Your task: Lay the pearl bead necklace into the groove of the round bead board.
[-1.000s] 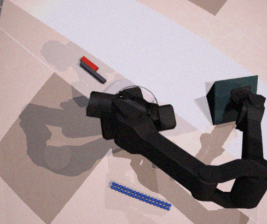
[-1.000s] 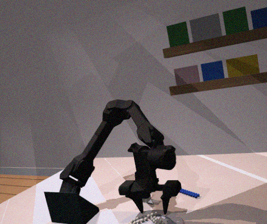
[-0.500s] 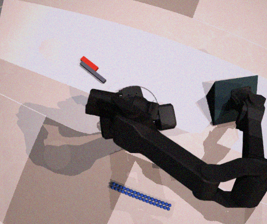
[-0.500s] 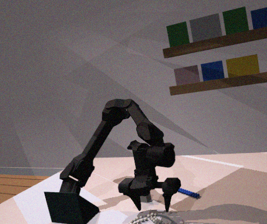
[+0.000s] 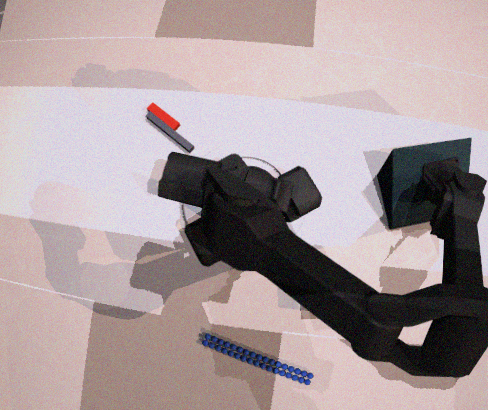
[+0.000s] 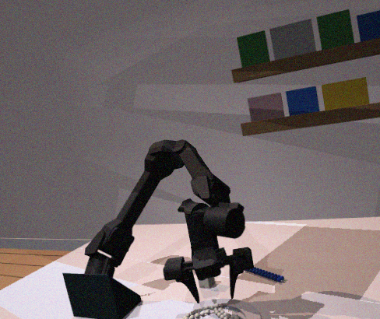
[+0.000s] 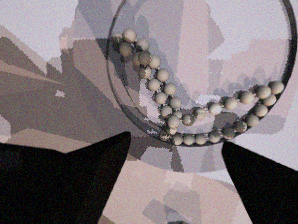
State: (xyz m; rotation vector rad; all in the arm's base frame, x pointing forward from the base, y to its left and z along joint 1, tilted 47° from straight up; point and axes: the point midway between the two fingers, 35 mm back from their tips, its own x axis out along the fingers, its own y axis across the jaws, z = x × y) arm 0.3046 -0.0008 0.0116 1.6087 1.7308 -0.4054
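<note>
Now: the round bead board 10 mm ahead of my gripper tip, 60 mm to the right of it and 20 mm below it. The rest, counted from my gripper tip: small beige cube (70 mm behind, 130 mm to the left, 10 mm below); then grey block (120 mm ahead, 220 mm to the right, 30 mm below).
</note>
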